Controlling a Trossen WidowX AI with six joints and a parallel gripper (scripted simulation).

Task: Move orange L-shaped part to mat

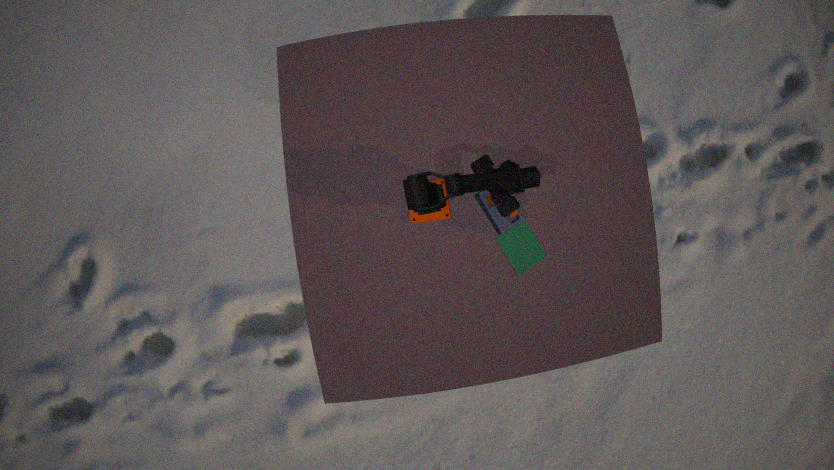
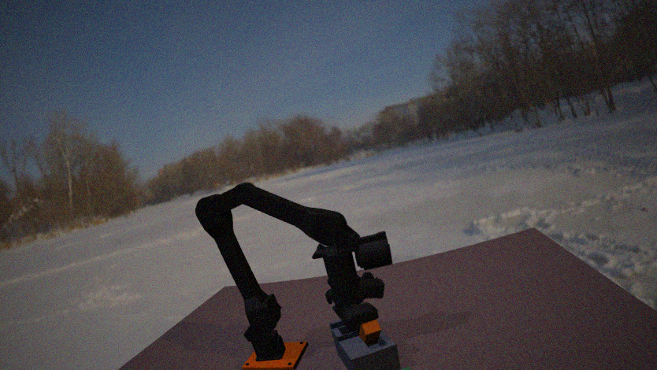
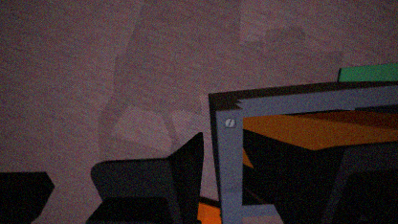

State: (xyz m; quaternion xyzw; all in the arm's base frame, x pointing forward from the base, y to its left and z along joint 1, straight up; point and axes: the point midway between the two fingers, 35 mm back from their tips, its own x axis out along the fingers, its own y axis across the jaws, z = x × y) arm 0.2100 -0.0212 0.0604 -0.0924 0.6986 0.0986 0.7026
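The orange L-shaped part lies 50 mm to the right of my gripper tip, 10 mm ahead of it and 10 mm above it. From my gripper tip the other things lie so: green mat: 220 mm to the right, 50 mm below, 50 mm ahead.
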